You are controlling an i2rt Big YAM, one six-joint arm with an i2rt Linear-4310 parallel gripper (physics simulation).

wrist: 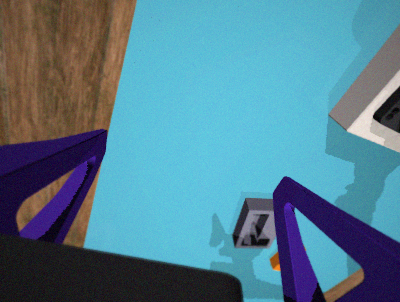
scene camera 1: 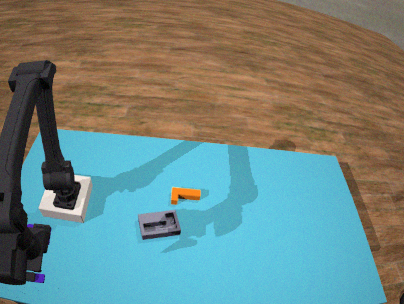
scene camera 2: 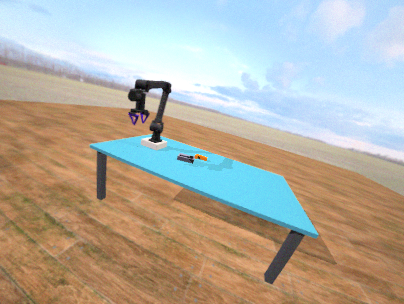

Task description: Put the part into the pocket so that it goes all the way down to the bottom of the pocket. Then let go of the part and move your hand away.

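Places are measured from the arm's base along level axes (x ahead, y left, z up), in millimetres.
Pixels of known places: gripper, fingertip midpoint: point(wrist: 197, 164) point(scene camera 1: 44, 261) point(scene camera 2: 138, 124); arm's base, origin of the base link: point(scene camera 1: 67, 195) point(scene camera 2: 155, 141).
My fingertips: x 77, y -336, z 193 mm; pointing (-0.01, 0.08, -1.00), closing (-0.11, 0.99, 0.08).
For each thing: its top centre in the pictures, then the offset to it from my fingertips. Level surfaces: height alone.
- orange L-shaped piece, middle of its top: point(wrist: 284, 259) point(scene camera 1: 186, 194) point(scene camera 2: 201, 156) dx +373, dy +432, dz -218 mm
- grey block, middle of its top: point(wrist: 260, 231) point(scene camera 1: 159, 222) point(scene camera 2: 186, 156) dx +282, dy +294, dz -213 mm
- blue table, its level: dz -249 mm
The part is an orange L-shaped piece point(scene camera 1: 186, 194) point(scene camera 2: 201, 157) point(wrist: 275, 261) lying on the blue table, apart from the grey block; in the wrist view a finger hides most of it. The grey block point(scene camera 1: 145, 219) point(scene camera 2: 185, 158) point(wrist: 259, 204) lies beside it, nearer the camera in scene camera 1. Its dark recessed pocket faces up and holds no orange part; a finger covers the block's right edge in the wrist view. My gripper point(scene camera 1: 37, 252) point(scene camera 2: 139, 123) point(wrist: 197, 164) is open and empty, its purple fingers wide apart. It hangs high above the table, far from the part and the block.
The arm stands on a white base block point(scene camera 1: 60, 216) point(scene camera 2: 153, 144) point(wrist: 367, 127) at one end of the blue table point(scene camera 1: 300, 240) point(scene camera 2: 250, 195) point(wrist: 200, 75). A table edge runs under the left finger in the wrist view, with wooden floor beyond. Arm shadows fall around the block and part.
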